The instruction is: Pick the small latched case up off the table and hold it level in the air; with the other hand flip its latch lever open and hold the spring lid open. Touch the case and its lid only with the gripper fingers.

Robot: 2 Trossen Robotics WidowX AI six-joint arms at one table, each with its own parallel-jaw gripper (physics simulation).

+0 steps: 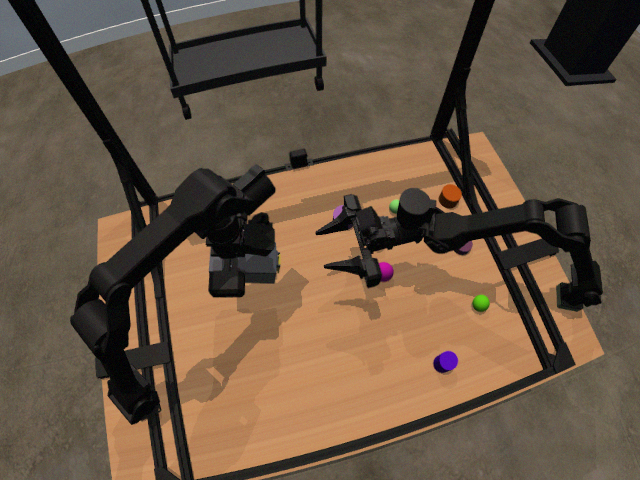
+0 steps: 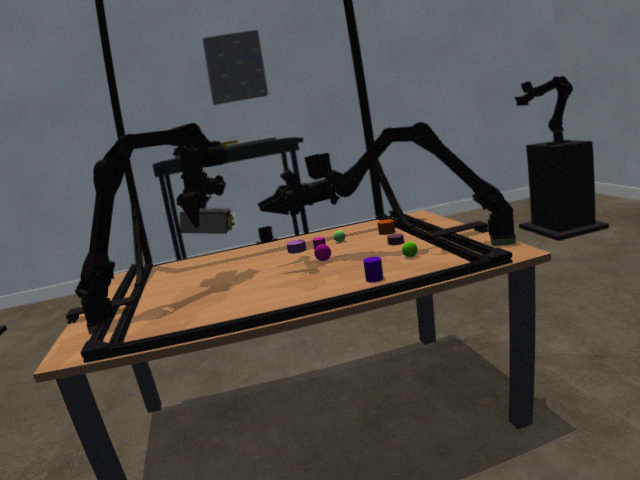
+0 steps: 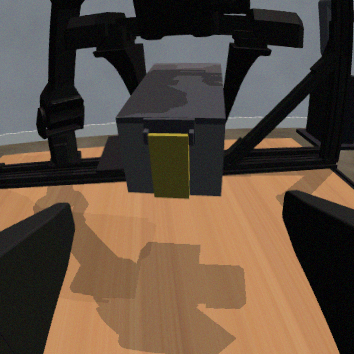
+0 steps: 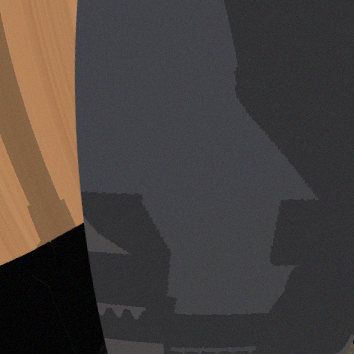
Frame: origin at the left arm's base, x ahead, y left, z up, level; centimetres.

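Seen in the pictures: left gripper, fingertip midpoint: (image 1: pixel 319 249) (image 2: pixel 259 207) (image 3: pixel 178 210); right gripper, fingertip midpoint: (image 1: pixel 235 265) (image 2: pixel 199 225) (image 4: pixel 229 218); left arm's base, origin of the base link: (image 1: pixel 571 296) (image 2: pixel 502 235); right arm's base, origin of the base link: (image 1: pixel 145 402) (image 2: pixel 100 319) (image 3: pixel 64 159).
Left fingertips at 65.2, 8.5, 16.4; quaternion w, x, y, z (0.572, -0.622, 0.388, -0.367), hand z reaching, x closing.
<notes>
Offsets run from my left fingertips to a thing's top centre, as dx, dy, dz.
The small grey case {+14.0, +5.6, +3.0} (image 1: pixel 262 268) (image 2: pixel 205 221) (image 3: pixel 137 160) (image 4: pixel 170 125) is in the air above the table and looks about level. Its lid is closed. Its yellow latch lever {+7.6, +3.8, -0.1} (image 2: pixel 230 221) (image 3: pixel 169 165) hangs flat down the end that faces the left gripper. My right gripper (image 1: pixel 237 258) (image 2: pixel 193 219) (image 3: pixel 183 121) points down and is shut on the case, one finger on each side. My left gripper (image 1: pixel 321 250) (image 2: pixel 262 206) (image 3: pixel 178 210) is open and empty, a gap away from the lever, its fingers spread wider than the case.
On the table lie a magenta ball {-14.6, -4.8, -13.5} (image 1: pixel 385 271) (image 2: pixel 322 252) under the left gripper, a purple disc {-2.4, -18.1, -15.5} (image 2: pixel 296 246), a green ball {-39.6, -1.8, -14.1} (image 1: pixel 480 302) (image 2: pixel 409 249), an orange cylinder {-29.8, -31.1, -14.5} (image 1: pixel 450 195) (image 2: pixel 386 226) and a violet cylinder {-31.9, +13.9, -13.2} (image 1: pixel 447 361) (image 2: pixel 373 270). Black rails edge the table.
</notes>
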